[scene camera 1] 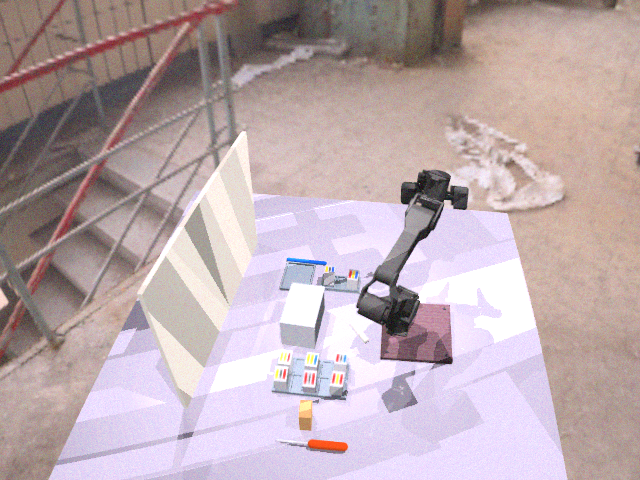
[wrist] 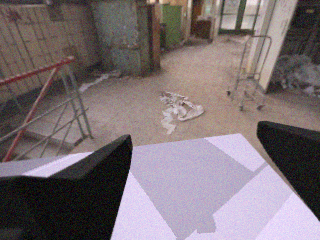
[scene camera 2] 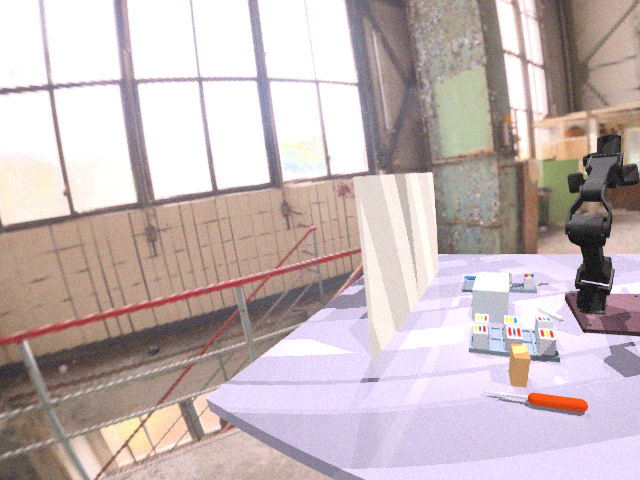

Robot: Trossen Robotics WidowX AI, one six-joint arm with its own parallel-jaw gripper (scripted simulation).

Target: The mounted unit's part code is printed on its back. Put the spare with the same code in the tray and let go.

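Note:
Open and holding nothing, the gripper (scene camera 1: pixel 437 185) is visible in the wrist view also, the gripper (wrist: pixel 192 134). A cream panel (scene camera 1: pixel 185 298) (scene camera 2: pixel 396 213) is present. So are a red-handled screwdriver (scene camera 2: pixel 566 403), which is out of frame in the wrist view, and a block (scene camera 2: pixel 519 361), likewise out of frame in the wrist view.

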